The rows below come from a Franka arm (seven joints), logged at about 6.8 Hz.
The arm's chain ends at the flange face. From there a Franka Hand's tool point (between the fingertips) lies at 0.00 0.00 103.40 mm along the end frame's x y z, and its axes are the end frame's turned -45 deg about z.
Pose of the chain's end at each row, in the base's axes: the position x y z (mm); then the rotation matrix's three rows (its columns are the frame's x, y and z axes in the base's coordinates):
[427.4, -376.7, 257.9], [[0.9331, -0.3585, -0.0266], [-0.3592, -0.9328, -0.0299], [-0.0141, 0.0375, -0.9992]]
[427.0, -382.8, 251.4], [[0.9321, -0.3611, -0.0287], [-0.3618, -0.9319, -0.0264], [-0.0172, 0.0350, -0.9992]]
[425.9, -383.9, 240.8], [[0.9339, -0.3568, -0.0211], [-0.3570, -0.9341, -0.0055], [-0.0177, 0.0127, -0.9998]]
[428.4, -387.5, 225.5], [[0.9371, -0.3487, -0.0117], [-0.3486, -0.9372, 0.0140], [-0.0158, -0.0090, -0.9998]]
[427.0, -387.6, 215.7], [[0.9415, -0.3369, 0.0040], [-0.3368, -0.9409, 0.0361], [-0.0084, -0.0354, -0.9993]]
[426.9, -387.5, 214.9], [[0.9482, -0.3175, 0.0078], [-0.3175, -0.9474, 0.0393], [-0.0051, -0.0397, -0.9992]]
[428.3, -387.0, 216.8], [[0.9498, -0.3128, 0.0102], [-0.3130, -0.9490, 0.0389], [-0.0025, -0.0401, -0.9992]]
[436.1, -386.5, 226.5], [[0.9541, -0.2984, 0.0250], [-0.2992, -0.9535, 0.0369], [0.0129, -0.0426, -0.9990]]
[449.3, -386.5, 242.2], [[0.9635, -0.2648, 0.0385], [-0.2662, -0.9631, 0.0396], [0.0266, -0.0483, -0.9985]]
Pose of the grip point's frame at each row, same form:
[424.6, -379.8, 154.6], [[0.9133, 0.4063, -0.0266], [0.4056, -0.9136, -0.0299], [-0.0365, 0.0165, -0.9992]]
[424.0, -385.5, 148.1], [[0.9144, 0.4038, -0.0287], [0.4031, -0.9148, -0.0264], [-0.0369, 0.0126, -0.9992]]
[423.7, -384.5, 137.4], [[0.9127, 0.4081, -0.0211], [0.4081, -0.9129, -0.0055], [-0.0215, -0.0035, -0.9998]]
[427.2, -386.1, 122.1], [[0.9092, 0.4161, -0.0117], [0.4162, -0.9092, 0.0140], [-0.0048, -0.0175, -0.9998]]
[427.4, -383.9, 112.4], [[0.9040, 0.4275, 0.0040], [0.4272, -0.9035, 0.0361], [0.0191, -0.0310, -0.9993]]
[427.7, -383.4, 111.6], [[0.8950, 0.4460, 0.0078], [0.4454, -0.8944, 0.0393], [0.0245, -0.0317, -0.9992]]
[429.4, -383.0, 113.5], [[0.8928, 0.4504, 0.0102], [0.4497, -0.8924, 0.0389], [0.0266, -0.0301, -0.9992]]
[438.7, -382.7, 123.2], [[0.8857, 0.4636, 0.0250], [0.4627, -0.8858, 0.0369], [0.0392, -0.0210, -0.9990]]
[453.3, -382.4, 139.0], [[0.8685, 0.4941, 0.0385], [0.4928, -0.8692, 0.0396], [0.0530, -0.0153, -0.9985]]

